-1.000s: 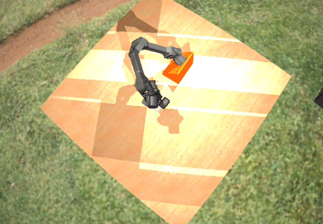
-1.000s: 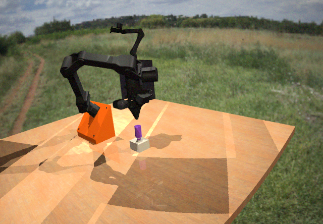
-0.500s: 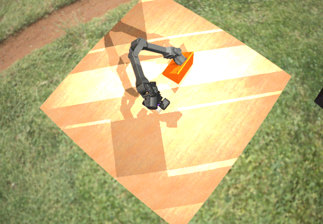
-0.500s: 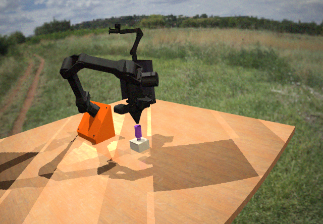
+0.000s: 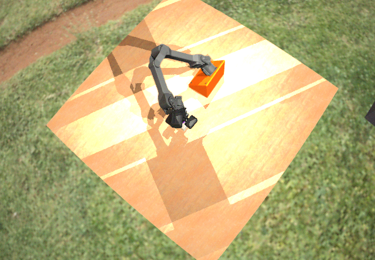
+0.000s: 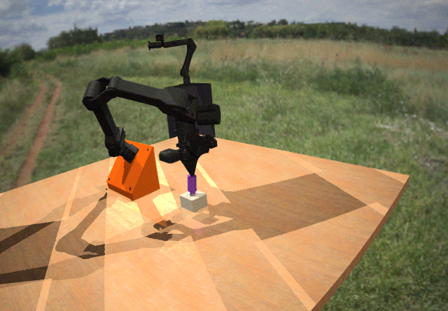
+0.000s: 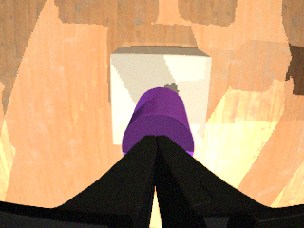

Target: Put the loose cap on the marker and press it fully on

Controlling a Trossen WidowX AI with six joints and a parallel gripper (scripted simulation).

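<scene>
My gripper tip is now 2 cm above the marker cap. The rest, counted from my gripper tip: holder block: 9 cm below.
</scene>
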